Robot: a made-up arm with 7 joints. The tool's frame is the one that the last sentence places.
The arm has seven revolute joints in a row. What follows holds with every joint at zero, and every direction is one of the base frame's.
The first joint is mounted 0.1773 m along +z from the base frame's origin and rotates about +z.
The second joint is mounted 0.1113 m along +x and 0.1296 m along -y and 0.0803 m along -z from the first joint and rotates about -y.
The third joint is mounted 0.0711 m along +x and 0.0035 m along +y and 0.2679 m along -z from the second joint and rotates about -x.
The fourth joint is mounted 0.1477 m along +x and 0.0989 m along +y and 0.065 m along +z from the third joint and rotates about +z.
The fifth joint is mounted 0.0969 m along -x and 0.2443 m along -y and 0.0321 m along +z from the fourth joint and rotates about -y.
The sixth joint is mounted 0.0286 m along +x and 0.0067 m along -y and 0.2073 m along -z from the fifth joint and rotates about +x.
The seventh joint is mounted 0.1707 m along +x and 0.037 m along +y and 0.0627 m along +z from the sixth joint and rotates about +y.
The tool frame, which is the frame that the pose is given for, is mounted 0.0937 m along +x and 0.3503 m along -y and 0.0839 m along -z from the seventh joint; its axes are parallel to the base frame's.
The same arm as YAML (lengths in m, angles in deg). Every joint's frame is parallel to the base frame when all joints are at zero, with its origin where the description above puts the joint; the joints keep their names.
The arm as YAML. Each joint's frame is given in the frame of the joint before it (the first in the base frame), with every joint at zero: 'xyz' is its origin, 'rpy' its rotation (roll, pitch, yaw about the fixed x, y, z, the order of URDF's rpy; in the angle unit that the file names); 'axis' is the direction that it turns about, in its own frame. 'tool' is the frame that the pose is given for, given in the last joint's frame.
units:
  length: m
  angle: deg
joints:
  - name: joint 1
    type: revolute
    origin:
      xyz: [0.0, 0.0, 0.1773]
      rpy: [0.0, 0.0, 0.0]
    axis: "+z"
  - name: joint 2
    type: revolute
    origin:
      xyz: [0.1113, -0.1296, -0.0803]
      rpy: [0.0, 0.0, 0.0]
    axis: "-y"
  - name: joint 3
    type: revolute
    origin:
      xyz: [0.0711, 0.0035, -0.2679]
      rpy: [0.0, 0.0, 0.0]
    axis: "-x"
  - name: joint 4
    type: revolute
    origin:
      xyz: [0.1477, 0.0989, 0.065]
      rpy: [0.0, 0.0, 0.0]
    axis: "+z"
  - name: joint 5
    type: revolute
    origin:
      xyz: [-0.0969, -0.2443, 0.0321]
      rpy: [0.0, 0.0, 0.0]
    axis: "-y"
  - name: joint 6
    type: revolute
    origin:
      xyz: [0.0286, -0.0067, -0.2073]
      rpy: [0.0, 0.0, 0.0]
    axis: "+x"
  - name: joint 7
    type: revolute
    origin:
      xyz: [0.1707, 0.037, 0.0627]
      rpy: [0.0, 0.0, 0.0]
    axis: "+y"
tool:
  origin:
    xyz: [0.0937, -0.3503, -0.0839]
    rpy: [0.0, 0.0, 0.0]

